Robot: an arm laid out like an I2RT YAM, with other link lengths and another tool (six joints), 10 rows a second.
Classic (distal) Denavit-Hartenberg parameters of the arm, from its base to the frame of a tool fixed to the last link. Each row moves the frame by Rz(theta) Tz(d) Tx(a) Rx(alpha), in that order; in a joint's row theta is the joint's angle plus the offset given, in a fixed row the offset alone. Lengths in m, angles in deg.
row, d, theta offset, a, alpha
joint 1, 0.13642, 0.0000, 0.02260, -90.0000
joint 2, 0.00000, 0.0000, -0.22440, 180.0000
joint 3, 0.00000, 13.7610, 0.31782, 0.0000
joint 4, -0.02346, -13.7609, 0.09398, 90.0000
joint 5, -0.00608, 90.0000, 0.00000, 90.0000
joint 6, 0.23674, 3.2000, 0.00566, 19.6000
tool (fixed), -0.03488, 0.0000, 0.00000, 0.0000
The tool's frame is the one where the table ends.
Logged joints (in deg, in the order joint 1, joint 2, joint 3, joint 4, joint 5, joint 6), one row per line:
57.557, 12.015, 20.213, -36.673, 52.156, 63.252
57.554, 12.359, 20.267, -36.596, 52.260, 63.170
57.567, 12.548, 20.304, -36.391, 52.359, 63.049
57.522, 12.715, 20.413, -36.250, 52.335, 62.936
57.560, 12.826, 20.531, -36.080, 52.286, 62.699
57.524, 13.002, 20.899, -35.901, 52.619, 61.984
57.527, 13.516, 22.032, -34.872, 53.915, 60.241
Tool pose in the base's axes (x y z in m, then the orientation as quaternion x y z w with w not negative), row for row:
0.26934, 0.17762, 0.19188, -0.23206, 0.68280, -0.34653, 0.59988
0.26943, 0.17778, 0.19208, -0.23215, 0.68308, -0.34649, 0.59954
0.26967, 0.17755, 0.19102, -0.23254, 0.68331, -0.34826, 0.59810
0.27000, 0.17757, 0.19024, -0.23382, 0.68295, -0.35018, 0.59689
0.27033, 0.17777, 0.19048, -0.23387, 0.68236, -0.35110, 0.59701
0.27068, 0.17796, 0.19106, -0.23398, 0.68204, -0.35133, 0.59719
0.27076, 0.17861, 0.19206, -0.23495, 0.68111, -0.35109, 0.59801
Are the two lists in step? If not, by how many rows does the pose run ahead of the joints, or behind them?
The pose runs 2 rows behind the joints: the pose in row i belongs to the joints in row i - 2.
